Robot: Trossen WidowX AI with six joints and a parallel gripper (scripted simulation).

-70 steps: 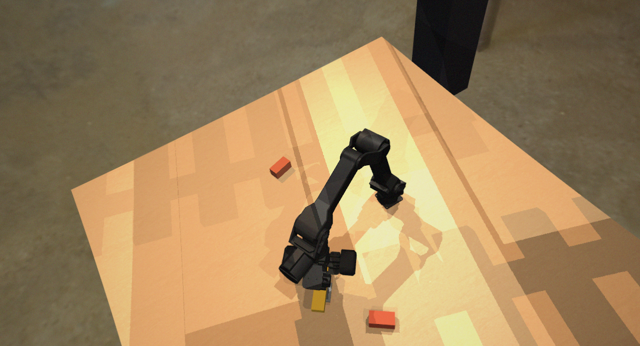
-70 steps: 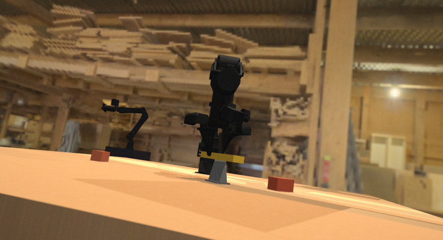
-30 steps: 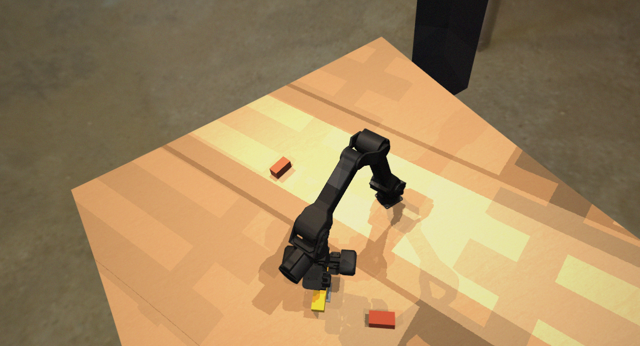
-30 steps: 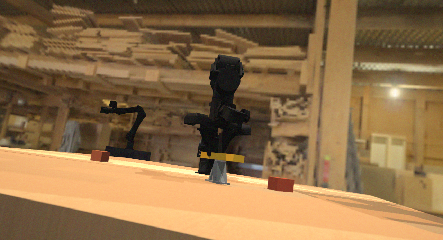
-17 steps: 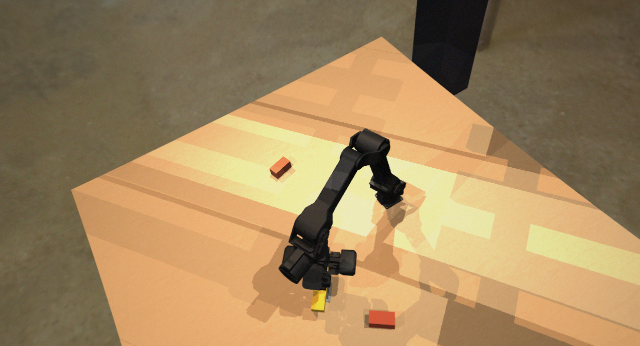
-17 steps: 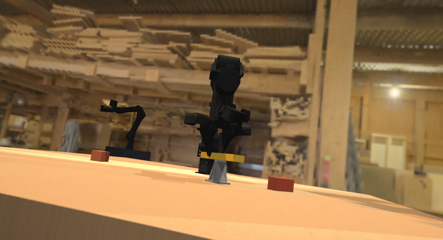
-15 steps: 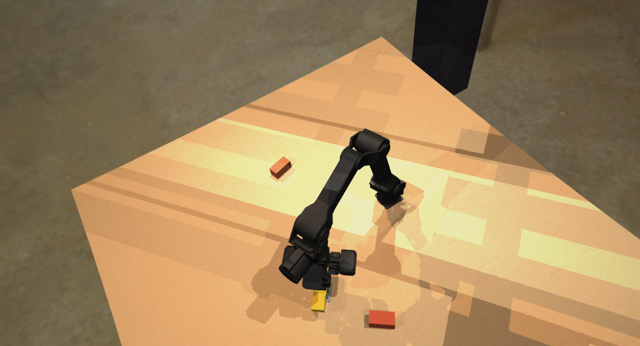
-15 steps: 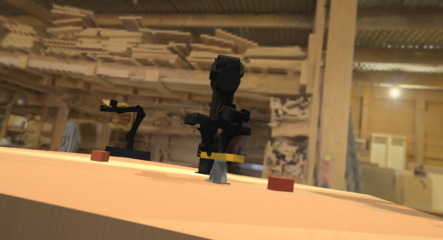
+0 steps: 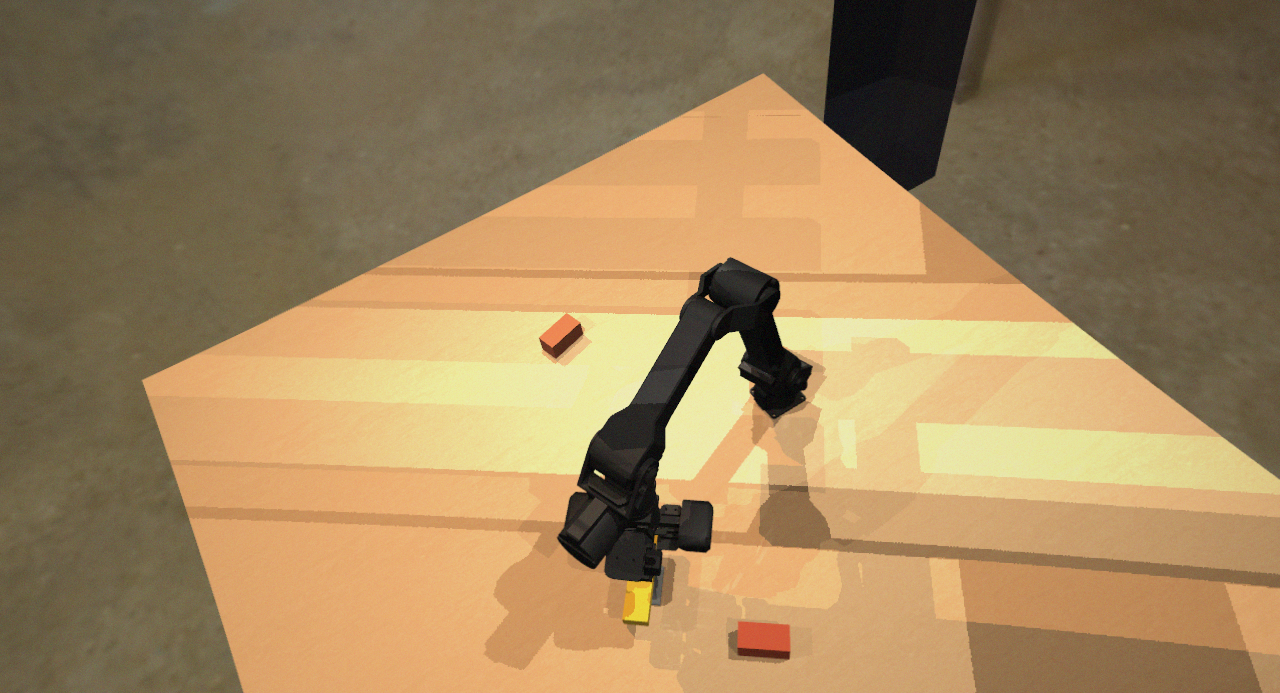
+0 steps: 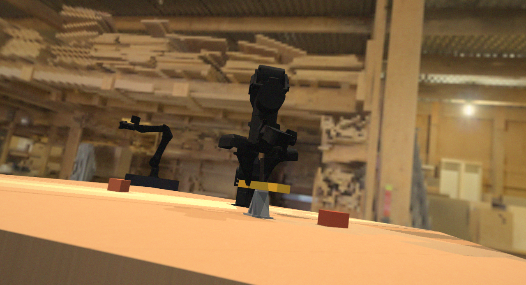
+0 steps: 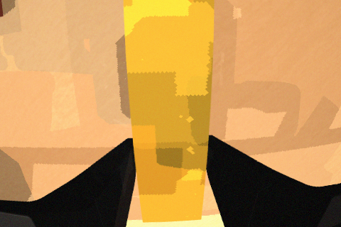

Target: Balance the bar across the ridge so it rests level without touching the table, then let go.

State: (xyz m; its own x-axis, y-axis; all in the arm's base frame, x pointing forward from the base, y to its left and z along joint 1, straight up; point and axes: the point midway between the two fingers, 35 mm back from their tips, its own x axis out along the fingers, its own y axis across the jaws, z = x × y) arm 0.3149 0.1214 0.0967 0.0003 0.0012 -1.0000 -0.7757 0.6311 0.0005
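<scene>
The yellow bar lies 20 mm ahead of my gripper tip and 20 mm to the left of it. From my gripper tip the other things lie so: red block 90 mm behind, 420 mm to the right, 50 mm below.
</scene>
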